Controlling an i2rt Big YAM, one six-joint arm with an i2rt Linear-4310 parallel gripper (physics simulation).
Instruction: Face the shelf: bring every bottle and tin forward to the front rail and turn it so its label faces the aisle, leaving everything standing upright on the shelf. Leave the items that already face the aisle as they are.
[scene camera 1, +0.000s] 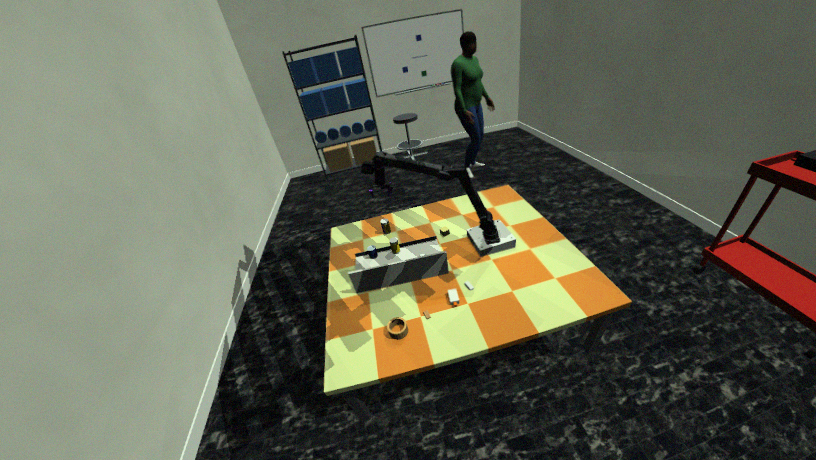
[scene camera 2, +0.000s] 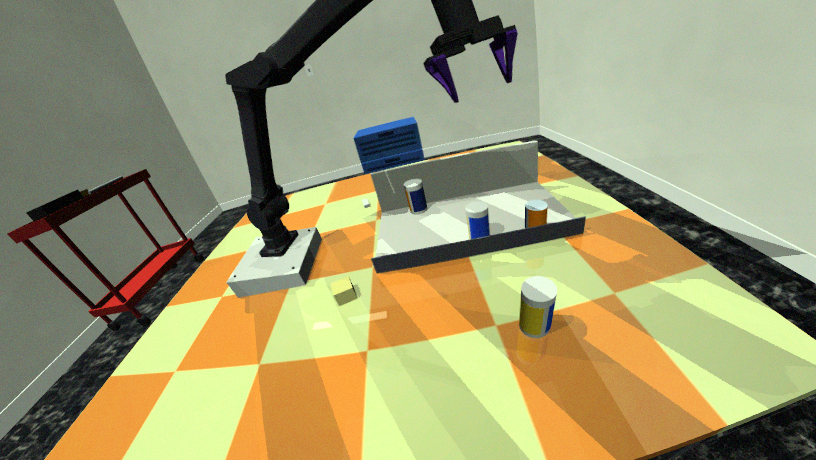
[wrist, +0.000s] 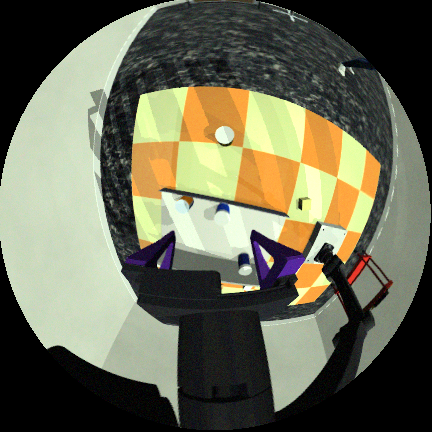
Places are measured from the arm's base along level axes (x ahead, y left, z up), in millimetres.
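Where they show: gripper, fingertip midpoint: (scene camera 1: 380, 196) (scene camera 2: 483, 92) (wrist: 212, 234); arm's base, link origin: (scene camera 1: 491, 237) (scene camera 2: 280, 245) (wrist: 323, 252).
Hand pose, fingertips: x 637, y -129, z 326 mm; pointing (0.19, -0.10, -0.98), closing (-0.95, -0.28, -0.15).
Things, the pixels of their top centre, and the offset from my fingertips.
- dark front rail, top centre: (scene camera 2: 480, 237) (wrist: 225, 203) (scene camera 1: 395, 244) dz -334, dx -29, dy +65 mm
- white-capped tin, top centre: (scene camera 2: 412, 182) (wrist: 244, 270) dz -263, dx -207, dy +298 mm
- blue tin, top centre: (scene camera 2: 539, 288) (wrist: 224, 134) (scene camera 1: 384, 220) dz -286, dx +49, dy -162 mm
- small yellow block, top centre: (scene camera 2: 341, 285) (wrist: 306, 204) (scene camera 1: 444, 229) dz -347, dx -362, dy -50 mm
- round bowl, top centre: (scene camera 1: 396, 325) dz -334, dx -52, dy +681 mm
- white box, top centre: (scene camera 1: 453, 296) dz -356, dx -345, dy +527 mm
The white shelf (scene camera 1: 400, 275) (scene camera 2: 491, 171) (wrist: 200, 235) has a dark front rail (scene camera 2: 480, 245) (wrist: 225, 201). A white-capped tin (scene camera 2: 416, 198) (wrist: 244, 262) stands near its back panel, showing blue with an orange strip at one side. A tin (scene camera 1: 394, 246) (scene camera 2: 478, 222) (wrist: 222, 212) stands close behind the rail, its blue side toward the rail. Another tin (scene camera 1: 372, 251) (scene camera 2: 536, 214) (wrist: 185, 202) stands near the rail, showing orange in scene camera 2. A yellow and blue tin (scene camera 1: 385, 226) (scene camera 2: 537, 311) (wrist: 224, 135) stands on the table before the rail. My gripper (scene camera 2: 482, 91) (wrist: 212, 234) is open and empty, high above the shelf.
A small yellow block (scene camera 1: 444, 231) (scene camera 2: 344, 290) (wrist: 304, 203) lies between the arm's base (scene camera 2: 280, 268) and the yellow tin. Behind the shelf are a round bowl (scene camera 1: 397, 328) and small white objects, including one white box (scene camera 1: 453, 296). A person (scene camera 1: 468, 85) stands beyond the table.
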